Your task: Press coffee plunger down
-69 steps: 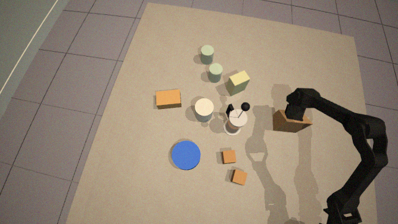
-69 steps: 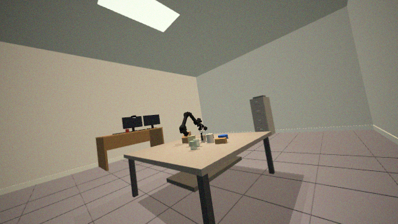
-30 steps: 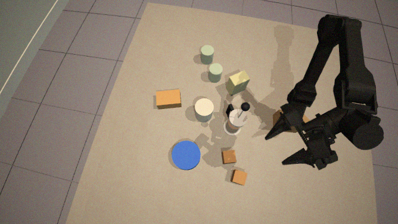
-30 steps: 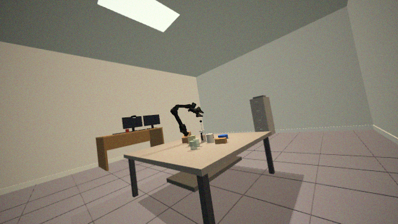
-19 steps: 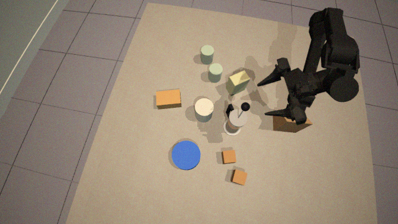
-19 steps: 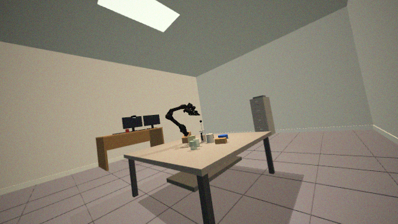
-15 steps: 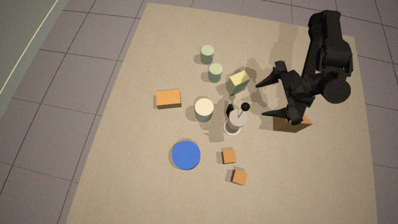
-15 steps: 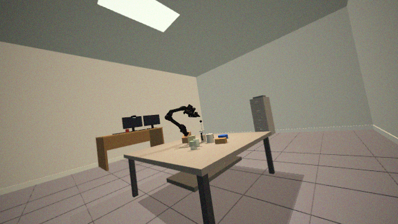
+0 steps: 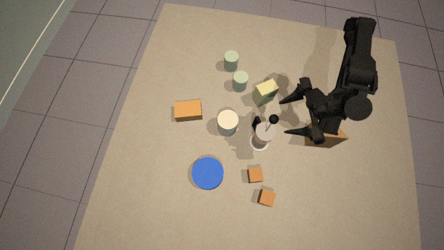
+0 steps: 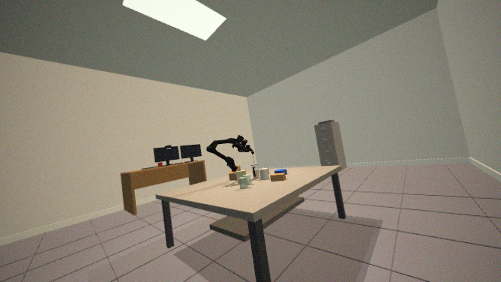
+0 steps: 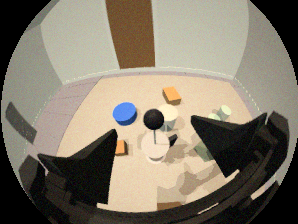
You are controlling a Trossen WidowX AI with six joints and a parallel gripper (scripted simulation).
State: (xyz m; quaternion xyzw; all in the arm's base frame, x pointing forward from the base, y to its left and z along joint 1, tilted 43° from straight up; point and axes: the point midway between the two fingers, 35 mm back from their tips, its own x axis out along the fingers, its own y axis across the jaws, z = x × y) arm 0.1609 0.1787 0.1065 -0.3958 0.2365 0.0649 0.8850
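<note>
The coffee press lies 150 mm below my gripper tip, 30 mm ahead of it and 10 mm to the right of it. Round my gripper tip: yellow-green block: 220 mm below, 190 mm to the right, 40 mm ahead; blue disc: 250 mm below, 190 mm ahead, 180 mm to the left; orange box: 340 mm ahead, 250 mm below, 50 mm to the right.
</note>
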